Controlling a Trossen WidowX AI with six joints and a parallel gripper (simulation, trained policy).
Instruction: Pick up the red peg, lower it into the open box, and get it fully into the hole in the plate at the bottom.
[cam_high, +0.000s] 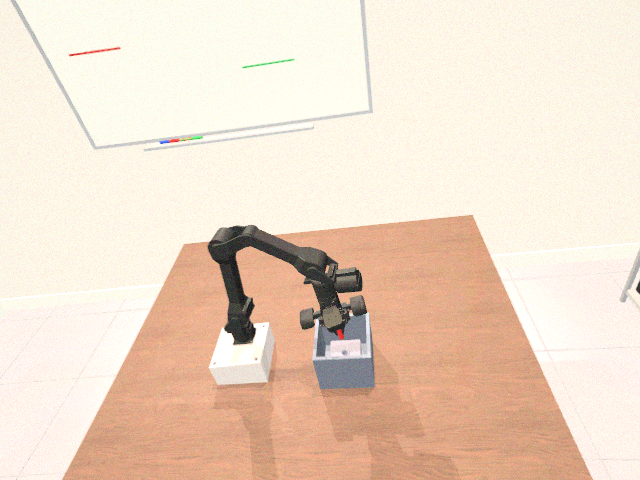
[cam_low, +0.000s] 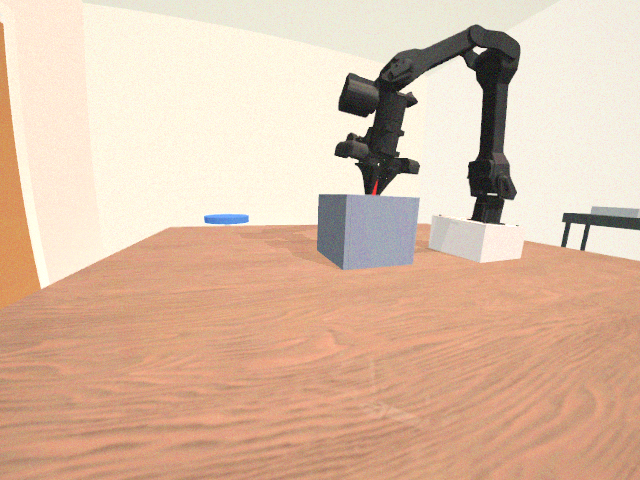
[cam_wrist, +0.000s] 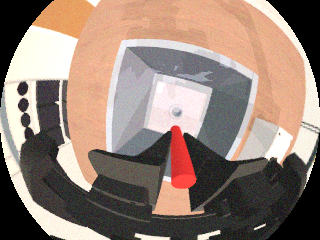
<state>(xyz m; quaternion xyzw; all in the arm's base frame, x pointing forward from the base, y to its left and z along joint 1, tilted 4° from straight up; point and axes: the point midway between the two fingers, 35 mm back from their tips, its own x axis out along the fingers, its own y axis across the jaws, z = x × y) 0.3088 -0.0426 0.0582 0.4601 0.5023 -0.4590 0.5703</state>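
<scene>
My gripper tip is 20 mm below the red peg.
</scene>
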